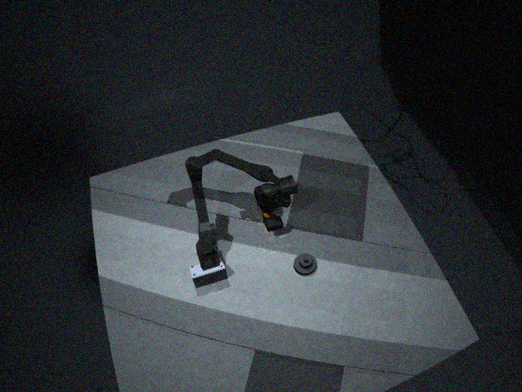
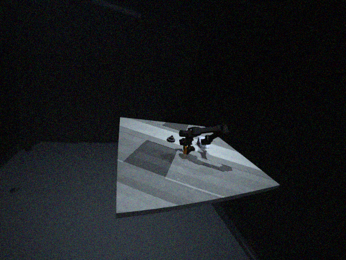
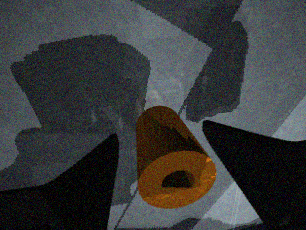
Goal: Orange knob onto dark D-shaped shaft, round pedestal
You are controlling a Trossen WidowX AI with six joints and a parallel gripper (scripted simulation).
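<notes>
Right now the dark round pedestal is 50 mm ahead of my gripper tip, 240 mm to the right of it and 20 mm above it. From my gripper tip the other things lie so: orange knob 20 mm above.
</notes>
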